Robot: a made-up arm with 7 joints. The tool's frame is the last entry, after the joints. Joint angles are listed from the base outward. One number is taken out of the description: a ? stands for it. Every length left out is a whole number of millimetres.
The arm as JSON. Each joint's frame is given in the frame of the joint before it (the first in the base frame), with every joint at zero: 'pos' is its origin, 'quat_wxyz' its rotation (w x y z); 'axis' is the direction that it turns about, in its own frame. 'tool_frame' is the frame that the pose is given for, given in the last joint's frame.
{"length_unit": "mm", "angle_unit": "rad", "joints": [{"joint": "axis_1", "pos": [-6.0, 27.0, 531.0], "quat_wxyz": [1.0, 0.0, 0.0, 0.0], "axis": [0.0, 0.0, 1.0]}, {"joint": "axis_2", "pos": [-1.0, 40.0, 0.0], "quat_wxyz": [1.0, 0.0, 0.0, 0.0], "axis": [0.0, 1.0, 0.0]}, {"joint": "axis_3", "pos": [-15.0, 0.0, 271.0], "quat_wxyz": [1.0, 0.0, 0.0, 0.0], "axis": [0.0, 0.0, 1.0]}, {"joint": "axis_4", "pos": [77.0, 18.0, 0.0], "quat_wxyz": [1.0, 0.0, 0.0, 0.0], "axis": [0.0, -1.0, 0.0]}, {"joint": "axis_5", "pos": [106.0, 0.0, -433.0], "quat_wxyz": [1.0, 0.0, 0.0, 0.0], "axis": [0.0, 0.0, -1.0]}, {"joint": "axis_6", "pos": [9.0, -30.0, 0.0], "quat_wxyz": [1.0, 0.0, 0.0, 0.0], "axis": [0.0, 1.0, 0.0]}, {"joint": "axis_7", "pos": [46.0, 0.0, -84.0], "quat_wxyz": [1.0, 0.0, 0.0, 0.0], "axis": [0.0, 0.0, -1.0]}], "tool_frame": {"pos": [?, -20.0, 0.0], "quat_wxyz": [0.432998, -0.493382, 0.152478, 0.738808]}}
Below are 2 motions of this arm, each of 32 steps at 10 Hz.
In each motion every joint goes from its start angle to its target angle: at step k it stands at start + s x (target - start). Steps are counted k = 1, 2, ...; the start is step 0. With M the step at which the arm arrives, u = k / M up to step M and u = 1 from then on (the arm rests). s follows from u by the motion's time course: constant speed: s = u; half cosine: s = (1 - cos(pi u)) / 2; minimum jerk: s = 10 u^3 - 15 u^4 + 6 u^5.
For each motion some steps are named. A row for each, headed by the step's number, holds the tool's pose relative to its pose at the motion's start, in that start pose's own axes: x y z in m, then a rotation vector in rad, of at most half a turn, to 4 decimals.
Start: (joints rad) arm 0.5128 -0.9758 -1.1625 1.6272 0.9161 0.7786 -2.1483
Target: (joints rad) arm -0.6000 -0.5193 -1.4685 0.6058 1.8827 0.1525 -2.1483
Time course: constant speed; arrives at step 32
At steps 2, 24, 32:
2: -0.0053 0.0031 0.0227 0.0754 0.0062 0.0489
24: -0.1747 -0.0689 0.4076 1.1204 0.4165 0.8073
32: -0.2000 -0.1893 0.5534 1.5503 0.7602 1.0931

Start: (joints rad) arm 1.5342 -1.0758 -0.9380 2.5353 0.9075 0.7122 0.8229
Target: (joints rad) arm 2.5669 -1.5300 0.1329 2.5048 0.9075 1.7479 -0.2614
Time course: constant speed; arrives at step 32
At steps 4, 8, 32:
4: -0.0122 0.0017 -0.0448 0.1526 -0.0972 0.1311
8: -0.0269 0.0021 -0.0814 0.2828 -0.2476 0.2338
32: -0.2168 -0.0757 -0.2635 0.2290 -1.6093 -0.0766

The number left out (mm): -24.0
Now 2 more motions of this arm.
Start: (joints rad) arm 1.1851 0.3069 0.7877 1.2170 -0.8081 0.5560 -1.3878
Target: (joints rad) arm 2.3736 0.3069 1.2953 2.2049 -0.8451 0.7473 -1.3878
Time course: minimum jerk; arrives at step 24
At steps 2, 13, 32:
2: -0.0050 -0.0010 -0.0030 -0.0038 0.0051 0.0057
13: -0.5542 -0.3084 -0.0773 -0.3925 0.7276 0.4232
32: -0.7778 -0.5120 0.1820 -0.6620 1.3414 0.3648

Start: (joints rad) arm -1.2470 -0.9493 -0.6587 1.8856 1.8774 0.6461 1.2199
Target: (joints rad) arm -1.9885 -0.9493 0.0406 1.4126 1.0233 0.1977 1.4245
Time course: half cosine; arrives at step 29
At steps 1, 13, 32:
1: -0.0002 0.0005 -0.0010 -0.0028 0.0016 -0.0004
13: -0.0393 0.0498 -0.1469 -0.4520 0.2010 -0.0345
32: -0.1301 0.0143 -0.3482 -1.1828 0.3813 0.0508

